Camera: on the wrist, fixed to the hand. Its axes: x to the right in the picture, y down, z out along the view.
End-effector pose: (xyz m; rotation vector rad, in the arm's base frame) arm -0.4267 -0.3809 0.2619 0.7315 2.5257 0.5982
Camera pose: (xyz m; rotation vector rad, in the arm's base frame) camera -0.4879 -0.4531 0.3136 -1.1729 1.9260 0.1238
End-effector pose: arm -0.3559 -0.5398 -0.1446 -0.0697 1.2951 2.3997
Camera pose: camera -0.3408 -0.5935 -0.2369 -0.5952 0.4219 1.0499
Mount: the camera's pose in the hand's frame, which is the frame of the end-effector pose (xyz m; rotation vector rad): -0.0100 -0.0526 -0.0936 -0.2131 -0.2366 -1.6007
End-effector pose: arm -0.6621 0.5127 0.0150 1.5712 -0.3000 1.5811
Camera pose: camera -0.6921 0.6054 -0.0312 1.1678 0.5626 0.1034
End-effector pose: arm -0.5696 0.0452 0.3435 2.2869 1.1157 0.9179
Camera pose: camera -0.6691 0.0762 0.3712 0.7047 1.9566 0.0564
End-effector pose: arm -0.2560 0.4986 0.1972 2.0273 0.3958 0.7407
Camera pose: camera -0.3231 0.5824 0.1870 1.0038 1.4258 -0.4402
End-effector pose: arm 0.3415 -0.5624 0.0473 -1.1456 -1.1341 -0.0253
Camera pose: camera 0.3731 -0.6599 0.0807 -0.1433 -2.0228 -1.2776
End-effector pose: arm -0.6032 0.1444 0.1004 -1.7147 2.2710 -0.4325
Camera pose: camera -0.5897 0.1478 0.2073 -3.0958 0.3567 -0.1844
